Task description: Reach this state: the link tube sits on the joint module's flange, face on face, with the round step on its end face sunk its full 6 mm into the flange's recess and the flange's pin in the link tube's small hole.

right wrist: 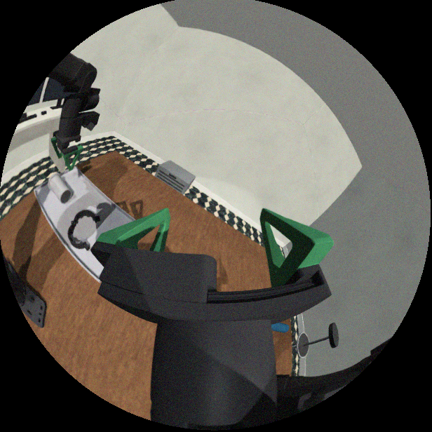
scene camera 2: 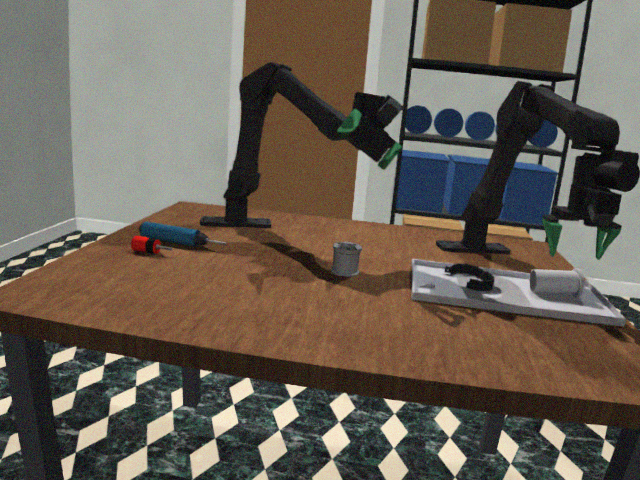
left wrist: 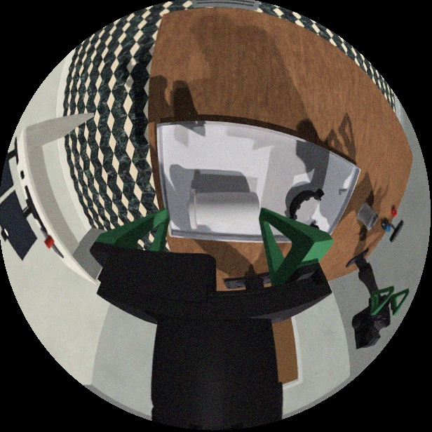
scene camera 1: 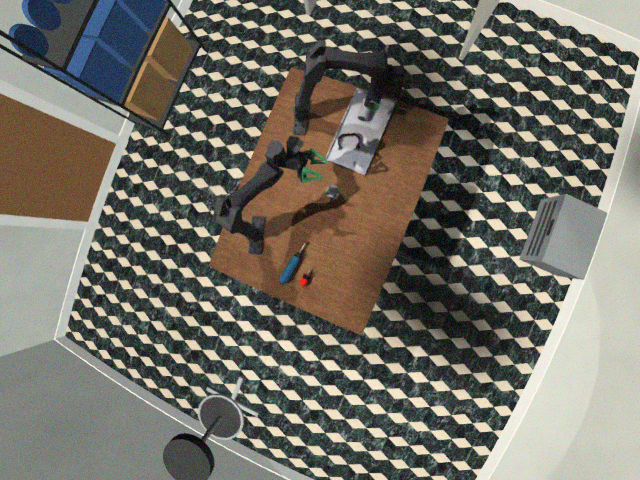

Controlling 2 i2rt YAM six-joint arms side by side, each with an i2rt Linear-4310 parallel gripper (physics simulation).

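Pixels of known places: left gripper, fingertip midpoint: [scene camera 2: 574, 257] [scene camera 1: 374, 101]; right gripper, fingertip midpoint: [scene camera 2: 372, 143] [scene camera 1: 325, 169]; left arm's base at its link origin: [scene camera 2: 472, 248] [scene camera 1: 301, 117]; right arm's base at its link origin: [scene camera 2: 235, 223] [scene camera 1: 257, 235].
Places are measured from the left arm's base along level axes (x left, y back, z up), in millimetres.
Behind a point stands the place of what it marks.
Note:
The link tube [scene camera 2: 555, 282] {y -352, x 38, z 39 mm} [left wrist: 226, 209] [right wrist: 61, 188], a light grey cylinder, lies on its side in the tray. The joint module [scene camera 1: 331, 192] {y -220, x -400, z 54 mm} [scene camera 2: 345, 260] {y -252, x -401, z 36 mm} [left wrist: 367, 216], a short grey cylinder, stands upright on the table, apart from the tube. My left gripper [scene camera 2: 576, 256] {y -371, x 58, z 102 mm} [left wrist: 213, 212] is open and empty, pointing down above the tube; in the left wrist view its fingertips appear either side of the tube's lower part. My right gripper [scene camera 1: 323, 169] {y -203, x -358, z 284 mm} [right wrist: 214, 212] is open and empty, raised high above the table. The flange's recess and pin and the tube's small hole cannot be made out.
The grey tray [scene camera 1: 347, 166] {y -278, x -246, z 3 mm} [scene camera 2: 516, 310] {y -427, x -85, z 6 mm} also holds a black C-shaped piece [scene camera 2: 485, 281] {y -324, x -109, z 26 mm} [right wrist: 73, 231] and a small grey piece [scene camera 2: 428, 285] {y -312, x -230, z 8 mm} [left wrist: 342, 191]. A blue screwdriver [scene camera 1: 291, 268] {y -73, x -799, z 39 mm} [scene camera 2: 170, 234] {y -83, x -804, z 26 mm} and a red-handled one [scene camera 1: 303, 282] {y -142, x -859, z 33 mm} [scene camera 2: 145, 244] {y -162, x -846, z 23 mm} lie at the table's other end.

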